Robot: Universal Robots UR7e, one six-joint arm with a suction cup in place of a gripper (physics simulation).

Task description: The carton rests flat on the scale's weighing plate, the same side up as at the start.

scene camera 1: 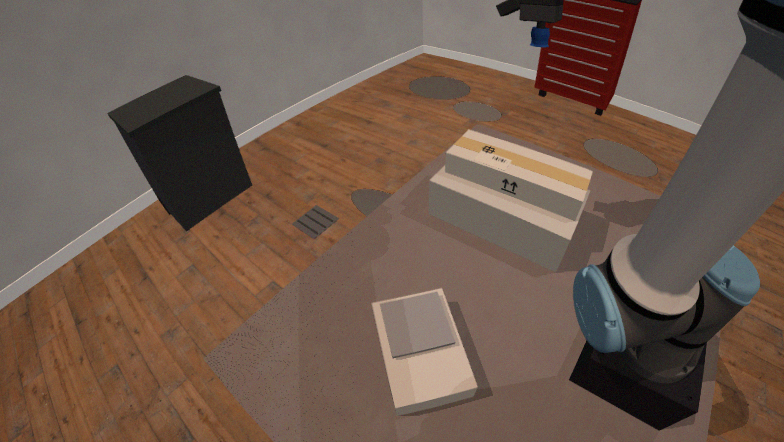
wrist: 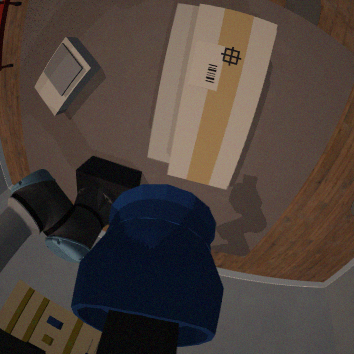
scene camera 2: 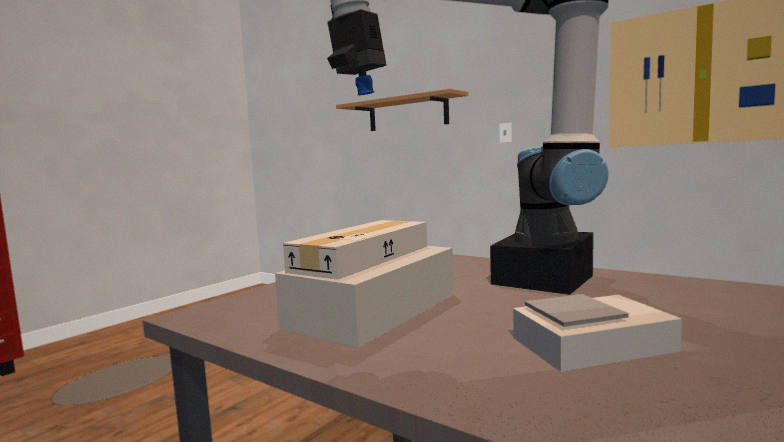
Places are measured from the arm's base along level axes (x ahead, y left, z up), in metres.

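Pixels of known places: hand, its tool point: [scene camera 1: 539,45] [wrist: 160,231] [scene camera 2: 366,93]; arm's base, origin of its link: [scene camera 1: 653,343] [wrist: 98,201] [scene camera 2: 546,238].
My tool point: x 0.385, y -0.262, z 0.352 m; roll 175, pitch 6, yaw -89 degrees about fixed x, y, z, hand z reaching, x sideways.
Observation:
Ahead of a thing's pixels: the offset from my tool point to its top centre. Level surfaces: height alone.
The carton {dx +0.001, dy -0.027, dz -0.286 m} [scene camera 1: 540,200] [scene camera 2: 406,238] [wrist: 210,130] lies flat on a larger pale block {dx +0.004, dy -0.005, dz -0.346 m} [scene camera 1: 494,230] [scene camera 2: 406,301] [wrist: 167,100], tape and barcode label up, its side arrows pointing up. The pale scale {dx -0.001, dy +0.438, dz -0.390 m} [scene camera 1: 433,378] [scene camera 2: 620,345] [wrist: 50,99] stands apart on the table, its grey weighing plate {dx +0.025, dy +0.413, dz -0.390 m} [scene camera 1: 420,323] [scene camera 2: 576,310] [wrist: 63,70] bare. My gripper, a blue suction cup [scene camera 1: 539,43] [scene camera 2: 364,92] [wrist: 162,200], is open, with nothing on it. It hangs high above the carton, with a wide gap between them.
The arm's black base block [scene camera 1: 631,392] [scene camera 2: 540,269] [wrist: 107,172] stands on the table {dz -0.459 m} [scene camera 1: 329,329] [scene camera 2: 439,395] behind the scale in scene camera 2. A red drawer cabinet [scene camera 1: 590,49], a dark bin [scene camera 1: 192,159] and a wall shelf [scene camera 2: 406,98] stand beyond the table.

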